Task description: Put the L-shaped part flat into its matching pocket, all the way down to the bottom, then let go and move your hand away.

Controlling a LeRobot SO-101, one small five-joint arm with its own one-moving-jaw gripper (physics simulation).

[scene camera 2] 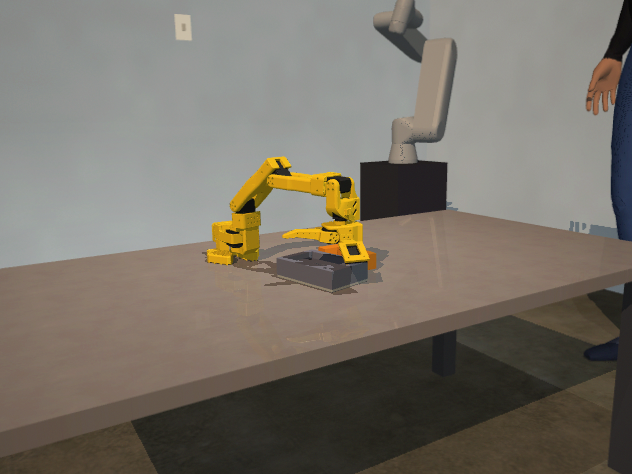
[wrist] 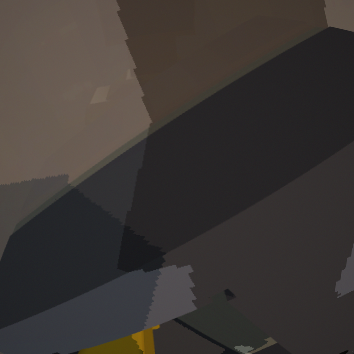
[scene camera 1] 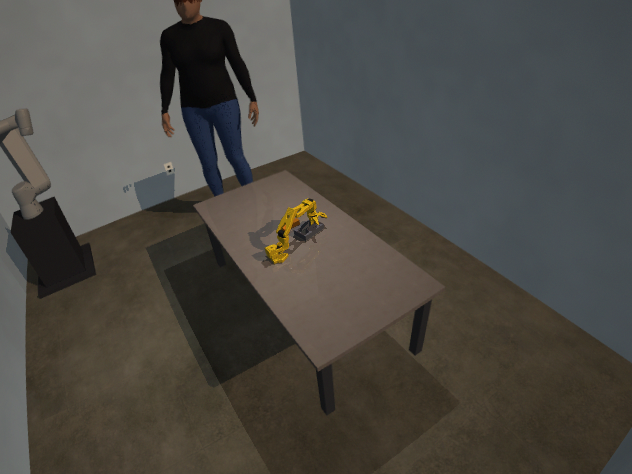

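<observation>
The orange part point(scene camera 1: 294, 223) point(scene camera 2: 372, 260), which I take for the L-shaped part, lies on the table behind the grey tray point(scene camera 1: 302, 235) point(scene camera 2: 306, 270) point(wrist: 240, 120) in scene camera 2. The tray and my hand partly hide it, so its full outline does not show. The tray has a recessed pocket, with a pale green patch point(wrist: 215, 320) in the wrist view. My gripper point(scene camera 1: 319, 219) point(scene camera 2: 319, 248) is wide open and empty, low over the tray's right end in scene camera 2. The fixed jaw point(wrist: 120, 345) shows at the wrist view's bottom edge; whether its tip is inside the pocket cannot be told.
The tray stands on the brown table point(scene camera 1: 357, 285) point(scene camera 2: 178, 326), beyond my arm's base point(scene camera 1: 276, 254) point(scene camera 2: 234, 247). Raised tray walls lie close under my hand. A person point(scene camera 1: 201, 66) stands behind the table, and a grey arm on a dark pedestal point(scene camera 1: 48, 244) point(scene camera 2: 403, 188) stands apart.
</observation>
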